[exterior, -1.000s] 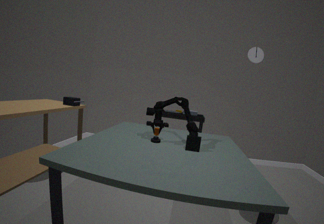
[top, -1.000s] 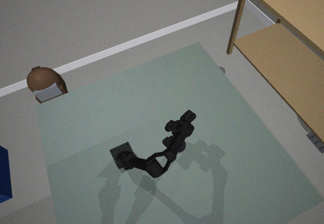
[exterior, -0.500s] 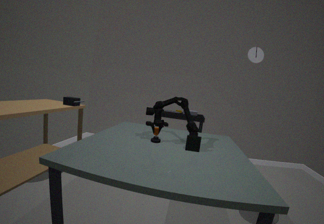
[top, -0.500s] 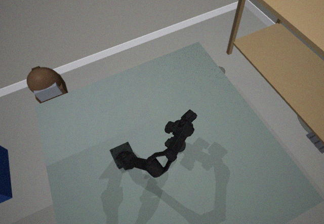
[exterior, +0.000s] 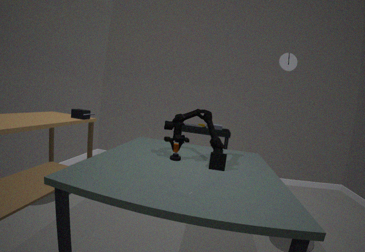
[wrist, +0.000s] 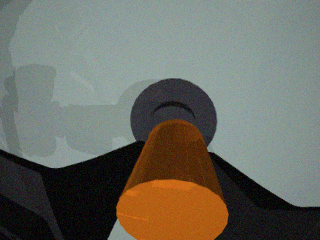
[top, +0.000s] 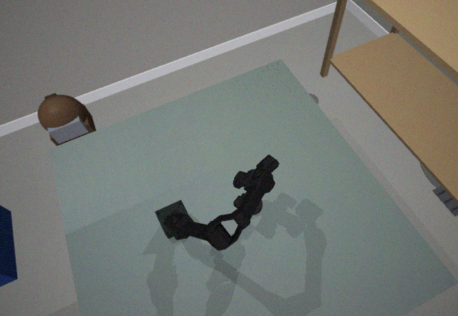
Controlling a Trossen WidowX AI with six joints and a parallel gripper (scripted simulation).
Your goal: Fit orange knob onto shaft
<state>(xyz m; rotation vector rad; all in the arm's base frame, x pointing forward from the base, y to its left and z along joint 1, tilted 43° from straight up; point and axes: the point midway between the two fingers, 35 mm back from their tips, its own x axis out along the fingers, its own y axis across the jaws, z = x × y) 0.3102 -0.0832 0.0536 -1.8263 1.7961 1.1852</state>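
Now: the dark round pedestal 40 mm below my gripper tip. From my gripper tip the other things lie so: orange knob: 30 mm above.
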